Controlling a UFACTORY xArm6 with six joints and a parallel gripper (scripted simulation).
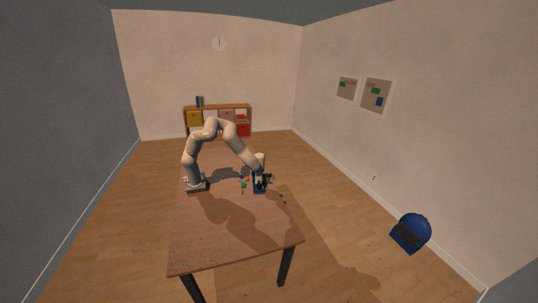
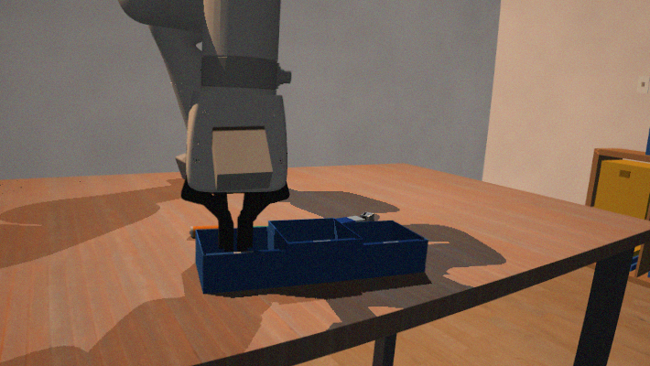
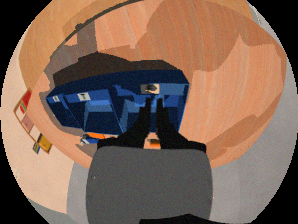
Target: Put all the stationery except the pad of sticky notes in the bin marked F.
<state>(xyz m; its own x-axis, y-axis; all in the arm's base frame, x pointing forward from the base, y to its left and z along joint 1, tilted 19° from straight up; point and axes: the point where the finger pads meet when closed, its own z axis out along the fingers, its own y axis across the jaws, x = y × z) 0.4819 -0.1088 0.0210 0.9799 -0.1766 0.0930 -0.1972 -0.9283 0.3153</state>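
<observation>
Right now my hand is 10 mm short of the three joined blue bins, 90 mm to the right of it and 20 mm above it. Round my hand: orange block: 70 mm behind, 140 mm to the left, 30 mm below; green block: 110 mm behind, 80 mm to the left, 40 mm below; orange marker: 130 mm behind, 40 mm below.
</observation>
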